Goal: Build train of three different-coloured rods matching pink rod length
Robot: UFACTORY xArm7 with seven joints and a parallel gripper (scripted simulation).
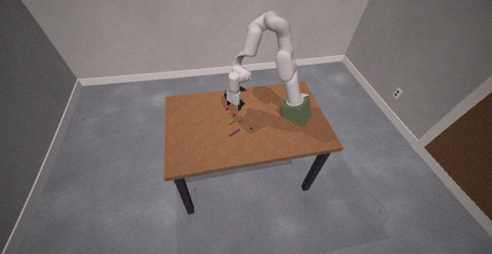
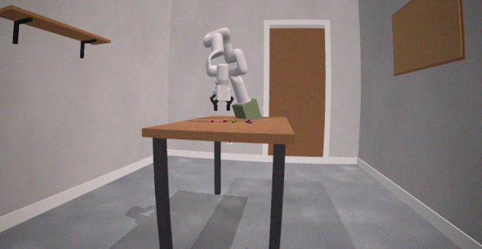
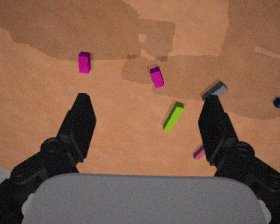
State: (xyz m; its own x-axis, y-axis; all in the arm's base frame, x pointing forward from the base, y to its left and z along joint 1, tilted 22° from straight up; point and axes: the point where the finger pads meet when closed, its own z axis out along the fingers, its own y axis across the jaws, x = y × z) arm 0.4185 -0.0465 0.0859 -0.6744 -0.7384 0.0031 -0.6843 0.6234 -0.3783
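Right now the blue rod is 16 cm to the left of my hand, 9 cm behind it and 8 cm below it. The rest, counted from my hand: lime rod: 8 cm to the left, 8 cm below, 3 cm ahead; pink rod: 17 cm to the left, 8 cm below, 3 cm ahead; grey rod: 8 cm to the left, 8 cm below, 3 cm behind.
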